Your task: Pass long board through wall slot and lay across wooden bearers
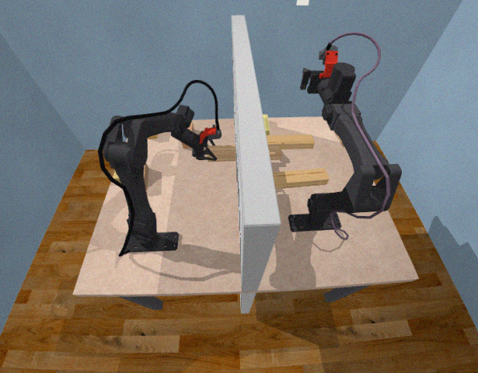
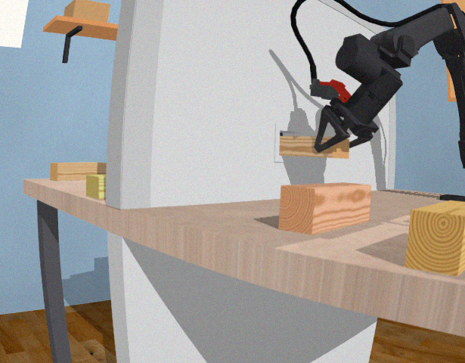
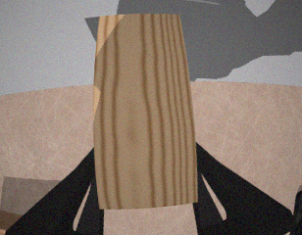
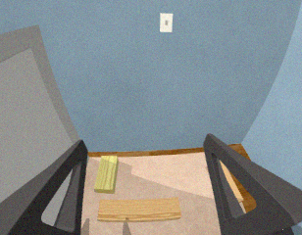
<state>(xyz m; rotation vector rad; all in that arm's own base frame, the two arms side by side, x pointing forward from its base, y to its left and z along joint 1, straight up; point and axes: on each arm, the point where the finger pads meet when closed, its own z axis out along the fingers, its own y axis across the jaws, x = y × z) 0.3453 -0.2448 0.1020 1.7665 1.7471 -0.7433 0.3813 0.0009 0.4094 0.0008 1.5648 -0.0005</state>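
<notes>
Right now the long board is 31 cm below my right hand, 26 cm to the left of it and 7 cm behind it. Also, from my right hand: orange block 52 cm to the left, 38 cm below, 17 cm ahead; yellow block 71 cm to the left, 39 cm below, 26 cm ahead; yellow-green offcut 39 cm below, 20 cm ahead, 13 cm to the left.
</notes>
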